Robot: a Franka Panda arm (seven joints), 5 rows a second.
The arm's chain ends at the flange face. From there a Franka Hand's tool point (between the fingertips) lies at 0.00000 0.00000 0.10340 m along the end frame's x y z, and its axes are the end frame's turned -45 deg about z.
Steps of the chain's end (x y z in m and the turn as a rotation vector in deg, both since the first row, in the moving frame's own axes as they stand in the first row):
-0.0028 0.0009 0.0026 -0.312 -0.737 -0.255
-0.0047 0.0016 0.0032 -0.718 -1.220 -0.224
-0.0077 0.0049 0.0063 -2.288 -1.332 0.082
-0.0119 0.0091 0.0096 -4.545 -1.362 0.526
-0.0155 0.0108 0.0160 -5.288 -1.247 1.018
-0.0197 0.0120 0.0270 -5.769 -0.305 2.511
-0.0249 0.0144 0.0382 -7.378 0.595 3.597
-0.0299 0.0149 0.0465 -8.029 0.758 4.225
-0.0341 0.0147 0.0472 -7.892 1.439 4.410
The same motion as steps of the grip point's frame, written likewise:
-0.0040 -0.0019 0.0026 0.301 -0.742 -0.255
-0.0069 -0.0028 0.0032 0.355 -1.370 -0.224
-0.0135 -0.0008 0.0062 -0.676 -2.560 0.082
-0.0224 0.0020 0.0092 -2.251 -4.177 0.526
-0.0270 0.0018 0.0155 -2.857 -4.621 1.018
-0.0303 0.0013 0.0265 -3.864 -4.295 2.511
-0.0367 0.0024 0.0373 -5.638 -4.796 3.597
-0.0413 0.0002 0.0455 -6.213 -5.141 4.225
-0.0432 -0.0022 0.0462 -6.598 -4.563 4.410

